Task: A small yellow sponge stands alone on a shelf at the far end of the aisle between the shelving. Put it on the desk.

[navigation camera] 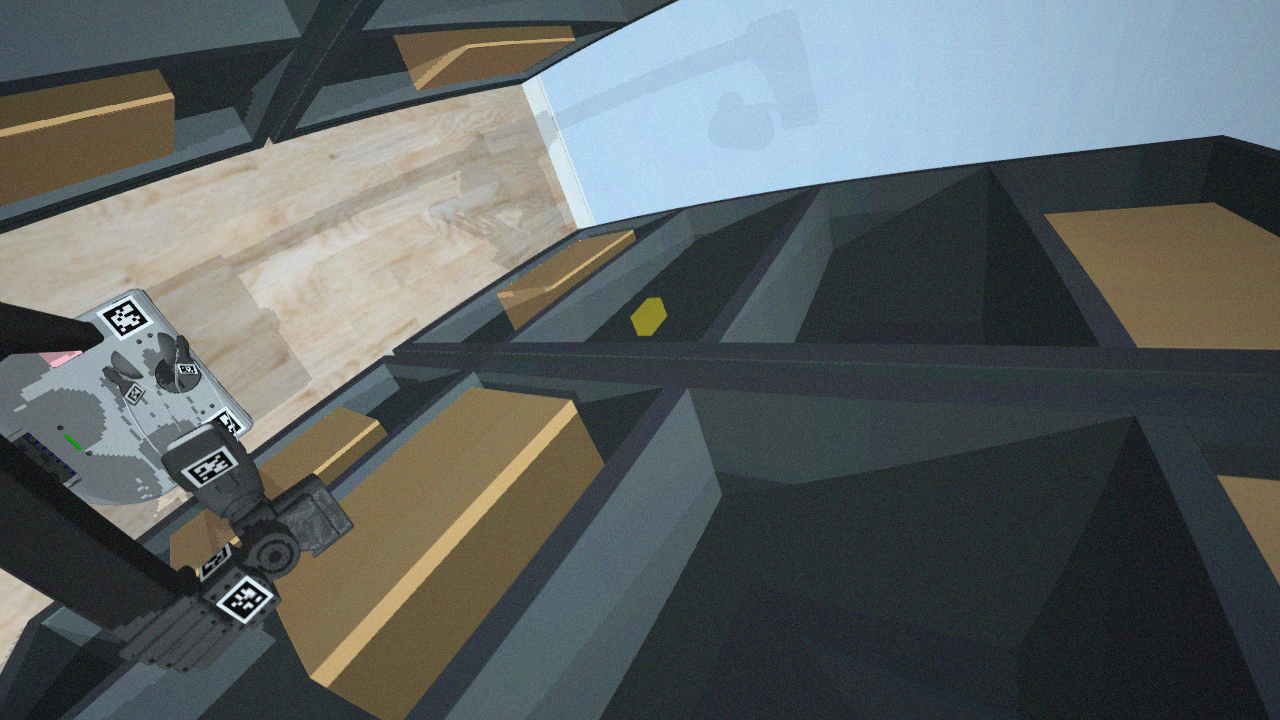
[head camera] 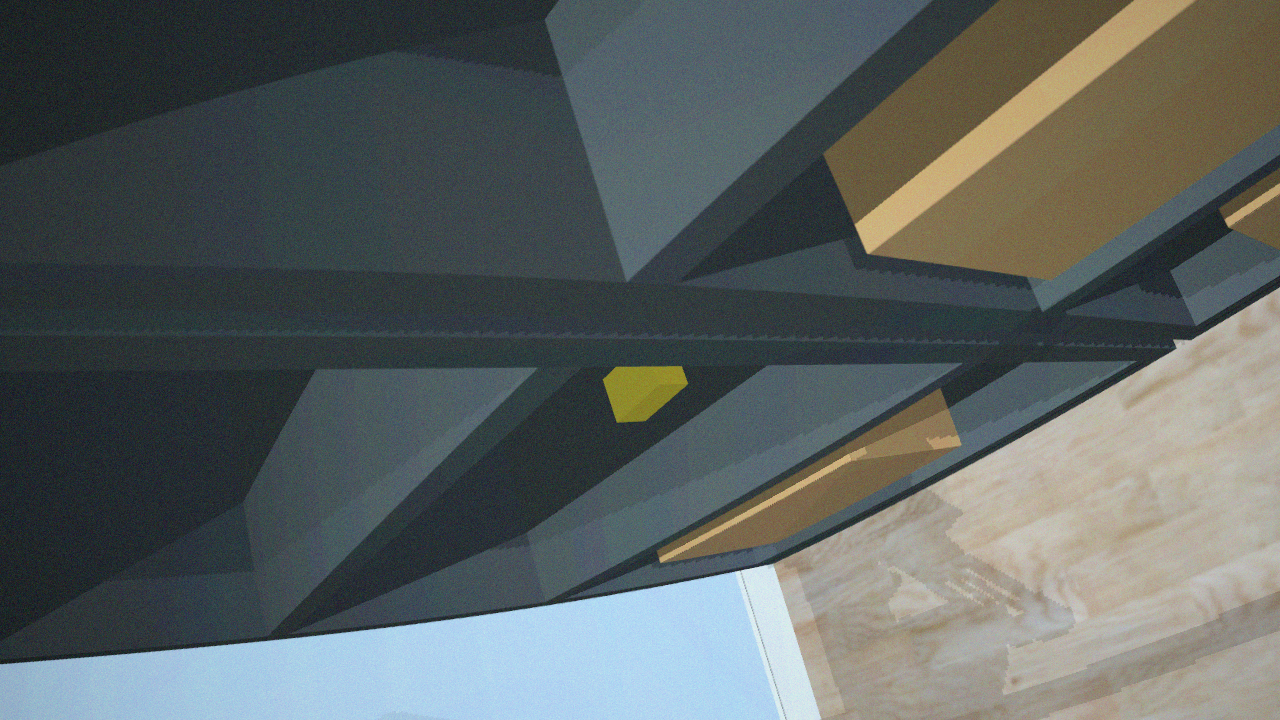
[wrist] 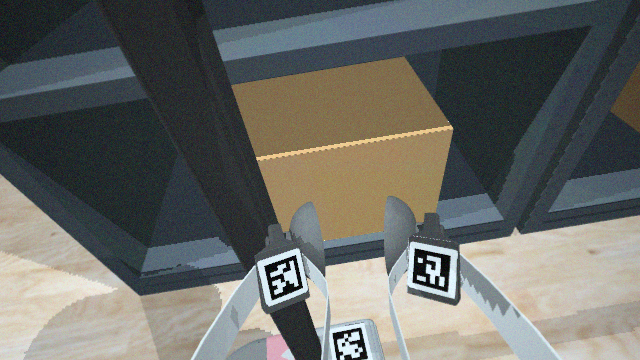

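The small yellow sponge (head camera: 640, 394) (navigation camera: 648, 316) stands inside a dark compartment of the grey shelving (head camera: 447, 308) (navigation camera: 805, 362), near the end by the blue wall. Part of it is cut off by the frame edge in the head camera view. My gripper (wrist: 351, 226) (navigation camera: 150, 367) is open, with a gap between its two round fingertips. It hangs beside the shelving, above my base, apart from the sponge. The sponge does not show in the wrist view. The desk does not show in these views.
Brown boxes (head camera: 814, 492) (navigation camera: 447, 537) (wrist: 350, 190) sit in several compartments, one beyond my fingertips. My dark arm (navigation camera: 89, 546) (wrist: 200, 125) runs close to the shelving. More shelving (navigation camera: 304, 80) stands across the wooden floor (navigation camera: 358, 241) of the aisle. A blue wall (head camera: 447, 653) (navigation camera: 895, 89) closes its end.
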